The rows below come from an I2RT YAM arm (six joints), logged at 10 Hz.
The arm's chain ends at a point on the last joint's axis. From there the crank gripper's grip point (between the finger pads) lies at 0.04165 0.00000 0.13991 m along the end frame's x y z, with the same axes.
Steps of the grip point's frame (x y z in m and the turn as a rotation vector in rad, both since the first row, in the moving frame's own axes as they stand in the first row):
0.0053, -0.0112, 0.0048, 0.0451, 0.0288, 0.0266
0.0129, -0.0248, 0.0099, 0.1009, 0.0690, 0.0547
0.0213, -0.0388, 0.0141, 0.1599, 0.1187, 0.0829
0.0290, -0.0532, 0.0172, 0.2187, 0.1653, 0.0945
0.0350, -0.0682, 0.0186, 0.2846, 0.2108, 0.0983
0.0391, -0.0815, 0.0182, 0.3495, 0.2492, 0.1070
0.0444, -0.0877, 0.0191, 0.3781, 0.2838, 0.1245
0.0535, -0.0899, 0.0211, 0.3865, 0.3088, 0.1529
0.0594, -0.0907, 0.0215, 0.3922, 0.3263, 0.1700
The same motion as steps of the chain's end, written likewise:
0.0012, -0.0061, 0.0062, 0.0451, 0.0288, 0.0266
0.0031, -0.0134, 0.0137, 0.1009, 0.0690, 0.0547
0.0043, -0.0211, 0.0215, 0.1599, 0.1187, 0.0829
0.0055, -0.0287, 0.0288, 0.2187, 0.1653, 0.0945
0.0053, -0.0359, 0.0353, 0.2846, 0.2108, 0.0983
0.0043, -0.0421, 0.0402, 0.3495, 0.2492, 0.1070
0.0050, -0.0465, 0.0448, 0.3781, 0.2838, 0.1245
0.0106, -0.0500, 0.0489, 0.3865, 0.3088, 0.1529
0.0141, -0.0516, 0.0509, 0.3922, 0.3263, 0.1700

